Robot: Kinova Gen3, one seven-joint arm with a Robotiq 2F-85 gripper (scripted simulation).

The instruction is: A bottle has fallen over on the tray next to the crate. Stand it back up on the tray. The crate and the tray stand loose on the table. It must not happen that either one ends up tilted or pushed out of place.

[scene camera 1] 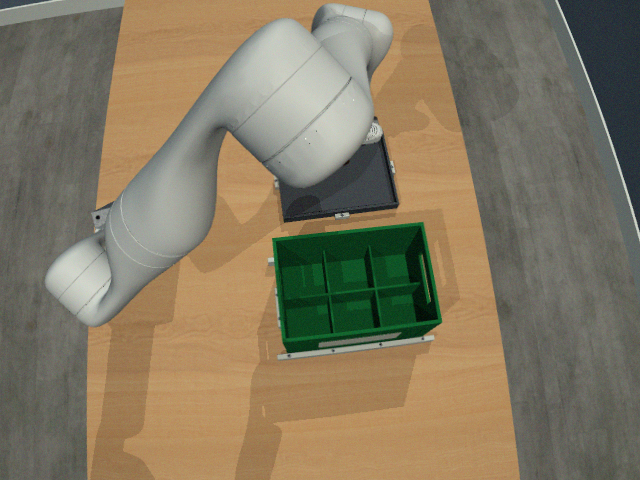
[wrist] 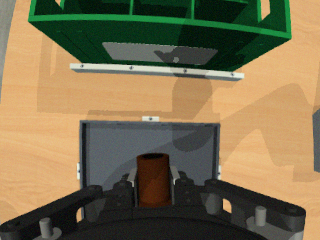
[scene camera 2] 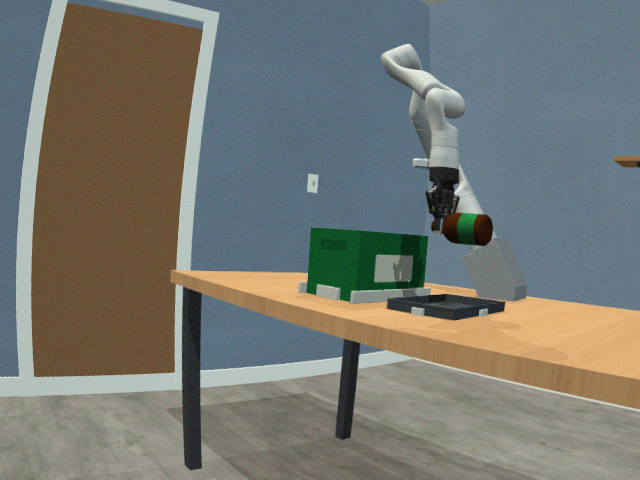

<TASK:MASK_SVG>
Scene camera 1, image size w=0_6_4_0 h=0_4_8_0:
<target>dark grey tray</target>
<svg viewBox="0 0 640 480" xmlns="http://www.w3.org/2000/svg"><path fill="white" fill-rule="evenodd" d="M384 133L379 142L360 146L357 152L349 159L350 163L339 168L328 178L314 186L298 189L290 187L278 179L284 223L334 217L335 214L348 212L349 214L397 209L399 199Z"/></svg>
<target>green crate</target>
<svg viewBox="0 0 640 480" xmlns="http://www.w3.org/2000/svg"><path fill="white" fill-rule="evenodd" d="M424 222L272 238L282 343L287 353L422 337L440 325L442 317Z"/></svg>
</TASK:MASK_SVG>
